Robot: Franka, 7 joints.
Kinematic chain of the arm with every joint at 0, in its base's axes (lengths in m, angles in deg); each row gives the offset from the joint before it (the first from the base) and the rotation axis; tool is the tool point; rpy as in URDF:
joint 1: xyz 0 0 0.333 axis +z
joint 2: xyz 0 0 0 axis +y
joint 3: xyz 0 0 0.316 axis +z
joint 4: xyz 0.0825 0 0 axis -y
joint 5: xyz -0.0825 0 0.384 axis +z
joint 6: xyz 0 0 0 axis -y
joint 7: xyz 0.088 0 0 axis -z
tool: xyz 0 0 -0.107 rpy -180 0 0
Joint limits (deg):
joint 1: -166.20..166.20
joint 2: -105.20..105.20
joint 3: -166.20..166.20
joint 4: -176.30..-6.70
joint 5: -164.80..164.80
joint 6: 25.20..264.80
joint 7: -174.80..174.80
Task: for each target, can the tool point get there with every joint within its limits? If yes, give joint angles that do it. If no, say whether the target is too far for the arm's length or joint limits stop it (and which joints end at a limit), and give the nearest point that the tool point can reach.
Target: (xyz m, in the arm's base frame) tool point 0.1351 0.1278 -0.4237
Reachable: no: joint limits stop it (at a limit: joint 2) | nearest point 0.1434 0.1357 -0.3538 | short by 0.071 m
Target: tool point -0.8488 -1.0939 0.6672
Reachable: no: too far | nearest point -0.5112 -0.6589 0.5343 | short by 0.566 m
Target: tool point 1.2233 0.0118 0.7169
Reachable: no: too far | nearest point 0.8185 0.0079 0.5899 | short by 0.424 m
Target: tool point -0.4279 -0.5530 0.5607
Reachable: yes | joints -92.81 37.45 -62.65 -83.33 129.68 74.60 -96.02
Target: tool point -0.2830 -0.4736 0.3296
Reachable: yes | joints 112.06 -25.82 125.26 -137.06 3.74 209.17 103.15
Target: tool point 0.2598 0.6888 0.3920
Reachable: yes | joints 71.40 51.35 11.32 -70.00 -128.89 57.00 -136.38
